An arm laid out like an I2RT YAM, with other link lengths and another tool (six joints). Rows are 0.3 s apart.
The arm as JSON. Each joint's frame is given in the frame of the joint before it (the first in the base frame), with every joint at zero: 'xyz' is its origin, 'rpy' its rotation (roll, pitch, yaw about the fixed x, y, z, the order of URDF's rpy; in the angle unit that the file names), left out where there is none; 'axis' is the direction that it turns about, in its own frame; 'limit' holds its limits. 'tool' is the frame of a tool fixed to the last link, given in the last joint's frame.
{
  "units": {
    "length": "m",
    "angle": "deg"
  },
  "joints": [
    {
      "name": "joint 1",
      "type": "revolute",
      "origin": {
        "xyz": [
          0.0,
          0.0,
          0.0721
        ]
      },
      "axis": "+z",
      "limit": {
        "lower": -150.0,
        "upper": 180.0
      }
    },
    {
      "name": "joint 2",
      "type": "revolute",
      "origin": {
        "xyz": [
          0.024,
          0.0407,
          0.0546
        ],
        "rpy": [
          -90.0,
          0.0,
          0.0
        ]
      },
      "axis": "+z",
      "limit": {
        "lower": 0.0,
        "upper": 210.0
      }
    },
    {
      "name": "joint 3",
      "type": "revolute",
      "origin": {
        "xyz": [
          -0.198,
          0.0,
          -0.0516
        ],
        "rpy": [
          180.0,
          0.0,
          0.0
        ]
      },
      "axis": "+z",
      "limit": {
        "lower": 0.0,
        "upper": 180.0
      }
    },
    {
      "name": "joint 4",
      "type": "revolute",
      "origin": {
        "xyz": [
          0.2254,
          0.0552,
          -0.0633
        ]
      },
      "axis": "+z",
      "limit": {
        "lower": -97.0,
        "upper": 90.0
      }
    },
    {
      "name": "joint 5",
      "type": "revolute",
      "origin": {
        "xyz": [
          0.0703,
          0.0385,
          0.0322
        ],
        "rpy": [
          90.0,
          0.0,
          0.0
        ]
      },
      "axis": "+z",
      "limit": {
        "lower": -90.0,
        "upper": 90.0
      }
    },
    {
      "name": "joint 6",
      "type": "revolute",
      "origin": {
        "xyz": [
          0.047,
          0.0,
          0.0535
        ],
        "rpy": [
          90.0,
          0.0,
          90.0
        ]
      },
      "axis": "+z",
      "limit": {
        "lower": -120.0,
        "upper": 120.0
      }
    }
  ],
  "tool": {
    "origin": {
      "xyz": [
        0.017,
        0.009,
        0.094
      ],
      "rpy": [
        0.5,
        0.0,
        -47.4
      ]
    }
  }
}
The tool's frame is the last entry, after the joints.
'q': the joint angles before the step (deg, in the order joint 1, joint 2, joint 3, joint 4, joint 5, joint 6). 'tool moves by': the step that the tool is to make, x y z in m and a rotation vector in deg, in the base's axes. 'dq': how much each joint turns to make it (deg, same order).
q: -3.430 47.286 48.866 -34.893 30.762 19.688
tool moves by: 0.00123 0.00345 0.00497 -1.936 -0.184 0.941
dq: 1.580 -0.264 0.089 0.702 1.580 -1.493
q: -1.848 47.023 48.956 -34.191 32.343 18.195
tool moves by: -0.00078 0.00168 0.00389 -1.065 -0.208 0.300
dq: 0.880 -0.440 0.175 0.001 1.053 -0.705
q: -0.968 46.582 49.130 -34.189 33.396 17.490
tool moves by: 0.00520 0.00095 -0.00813 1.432 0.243 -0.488
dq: 0.002 1.931 -0.352 1.054 -0.347 1.756
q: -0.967 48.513 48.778 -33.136 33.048 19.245
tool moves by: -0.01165 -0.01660 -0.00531 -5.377 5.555 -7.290
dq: -0.089 3.775 0.967 -2.450 9.038 -0.346
